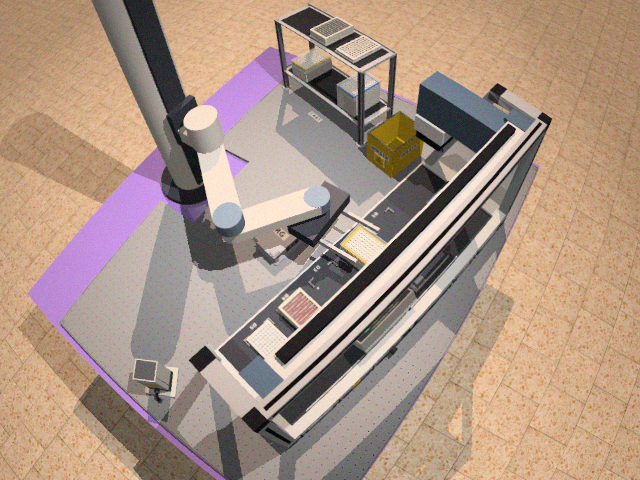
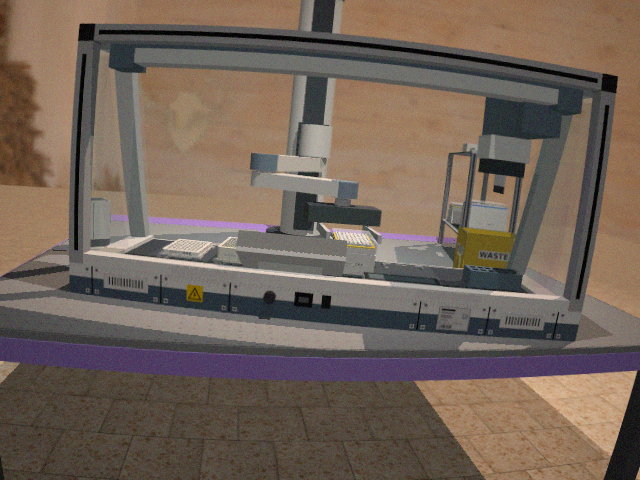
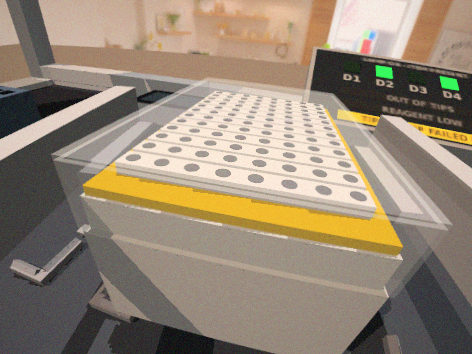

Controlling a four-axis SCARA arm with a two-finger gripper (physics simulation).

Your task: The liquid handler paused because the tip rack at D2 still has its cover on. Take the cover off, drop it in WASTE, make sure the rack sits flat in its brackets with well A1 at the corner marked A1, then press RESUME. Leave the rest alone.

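The D2 tip rack is a pale box with a yellow rim and white perforated top. It looks level on the deck. Its clear cover is over the top and sides. My gripper is low over the rack, one finger along each long side, and looks shut on the cover; its light pads show through the clear plastic. The yellow WASTE bin stands by the shelf. The A1 mark and the RESUME button cannot be made out.
The status screen has D2 and D4 lit. A red-striped plate and a white plate sit along the deck. The gantry beam spans it. A shelf unit holds boxes.
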